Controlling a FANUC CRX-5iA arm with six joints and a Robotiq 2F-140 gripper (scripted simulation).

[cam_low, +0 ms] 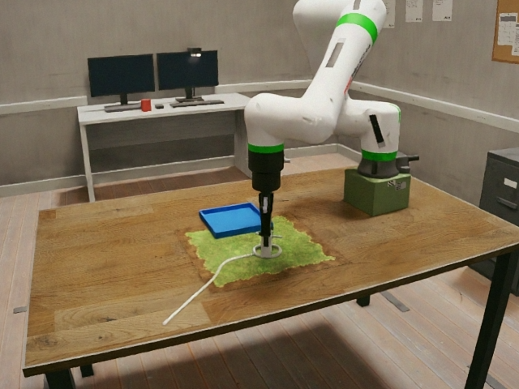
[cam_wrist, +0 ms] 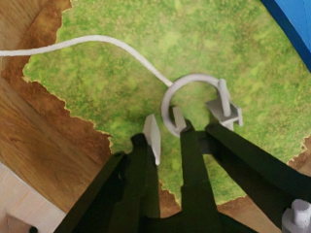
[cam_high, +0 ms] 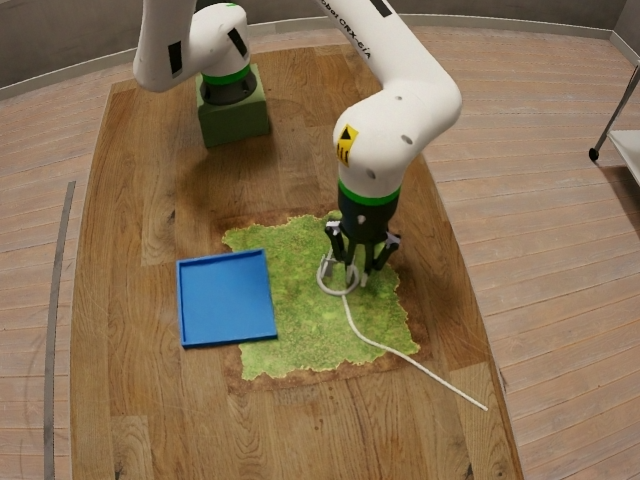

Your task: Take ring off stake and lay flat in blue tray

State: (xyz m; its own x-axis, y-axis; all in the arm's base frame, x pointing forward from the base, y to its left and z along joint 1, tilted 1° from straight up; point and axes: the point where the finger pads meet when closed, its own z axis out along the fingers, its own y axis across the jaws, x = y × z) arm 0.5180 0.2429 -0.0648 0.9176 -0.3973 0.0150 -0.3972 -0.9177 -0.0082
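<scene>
Right now my hand is 2 cm past the ring, 4 cm to the left of it and 4 cm above it. From my hand the other things lie so: grey stake: 3 cm behind, 6 cm to the right, 2 cm below; then blue tray: 1 cm ahead, 27 cm to the right, 4 cm below.
</scene>
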